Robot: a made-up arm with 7 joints.
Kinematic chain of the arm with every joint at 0, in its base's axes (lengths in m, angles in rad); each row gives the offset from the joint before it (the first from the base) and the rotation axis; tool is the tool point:
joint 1: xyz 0 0 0.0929 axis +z
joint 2: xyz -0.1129 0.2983 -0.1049 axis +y
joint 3: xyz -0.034 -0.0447 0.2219 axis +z
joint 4: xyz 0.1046 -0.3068 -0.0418 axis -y
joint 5: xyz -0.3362 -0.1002 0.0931 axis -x
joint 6: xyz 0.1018 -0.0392 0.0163 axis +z
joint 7: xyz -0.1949 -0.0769 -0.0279 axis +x
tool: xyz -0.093 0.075 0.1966
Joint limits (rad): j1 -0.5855..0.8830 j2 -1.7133..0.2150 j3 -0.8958..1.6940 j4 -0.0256..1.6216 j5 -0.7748..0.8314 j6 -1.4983..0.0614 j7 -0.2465..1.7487
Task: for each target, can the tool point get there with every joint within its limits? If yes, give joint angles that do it. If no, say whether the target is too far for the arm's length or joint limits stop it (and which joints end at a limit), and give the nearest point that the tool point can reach.
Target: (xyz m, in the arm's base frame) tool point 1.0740 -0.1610 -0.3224
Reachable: no: joint limits stop it (at a limit: joint 1, joint 4, joint 6, joint 7) | nearest point 0.7457 -0.0199 -0.2229 | short by 0.371 m
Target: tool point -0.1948 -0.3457 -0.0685
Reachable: yes | joints -0.0925 -0.0652 0.8829 0.7455 -0.5421 -1.0855 1.3656
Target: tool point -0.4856 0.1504 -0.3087
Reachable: yes | joints -0.0531 -0.9182 -0.1885 0.4535 0.6555 -0.5276 -0.0447
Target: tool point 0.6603 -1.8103 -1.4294
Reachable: no: too far | nearest point 0.0326 -0.6383 -0.5480 | short by 1.595 m
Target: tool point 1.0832 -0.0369 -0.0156
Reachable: no: joint limits stop it (at a limit: joint 1, joint 3, joint 4, joint 6, joint 7) | nearest point 0.7925 0.0308 -0.0146 | short by 0.298 m
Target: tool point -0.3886 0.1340 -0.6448
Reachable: yes | joints -0.1054 -1.1254 -0.6044 0.7980 -0.4638 -0.2846 0.2753
